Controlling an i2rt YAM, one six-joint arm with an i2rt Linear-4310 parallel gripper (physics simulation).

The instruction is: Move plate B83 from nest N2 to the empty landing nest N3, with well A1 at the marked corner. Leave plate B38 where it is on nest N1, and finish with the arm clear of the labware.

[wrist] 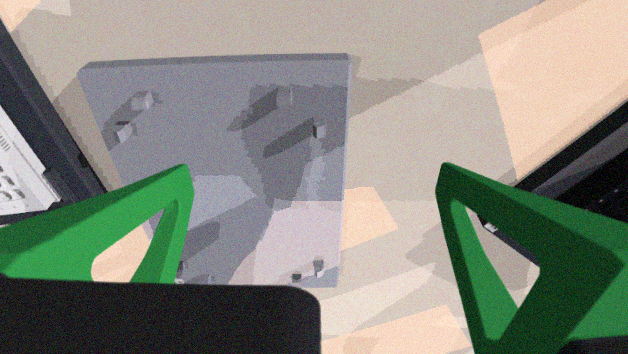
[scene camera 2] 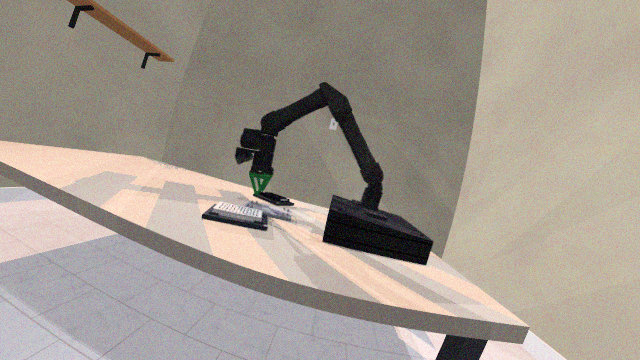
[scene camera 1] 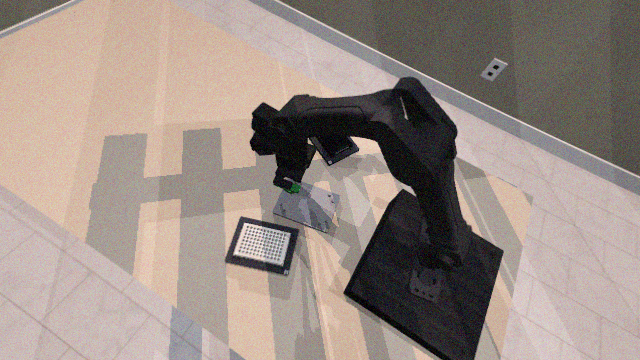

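My gripper (scene camera 1: 291,187) (scene camera 2: 258,192) (wrist: 314,177) is open and empty, pointing down over the grey nest N3 and the gap towards N2. The empty nest N3 (scene camera 1: 305,206) (scene camera 2: 278,212) (wrist: 210,125) is a flat grey plate with small posts; its A1 mark cannot be made out. The black plate B83 (scene camera 1: 341,144) (wrist: 602,172) sits on the dark nest N2 (scene camera 1: 331,161) (scene camera 2: 286,202) (wrist: 565,165), right of the fingers in the wrist view and partly hidden. The white plate B38 (scene camera 1: 262,243) (scene camera 2: 238,210) (wrist: 20,165) sits on dark nest N1 (scene camera 1: 255,267) (scene camera 2: 235,221) (wrist: 46,107), at the wrist view's left edge.
The arm's black base block (scene camera 1: 420,315) (scene camera 2: 375,236) stands on the table to the right of the nests. The arm arches from it over N2's side. The table's near edge (scene camera 2: 300,295) curves across scene camera 2's view. A wooden shelf (scene camera 2: 125,31) is on the wall.
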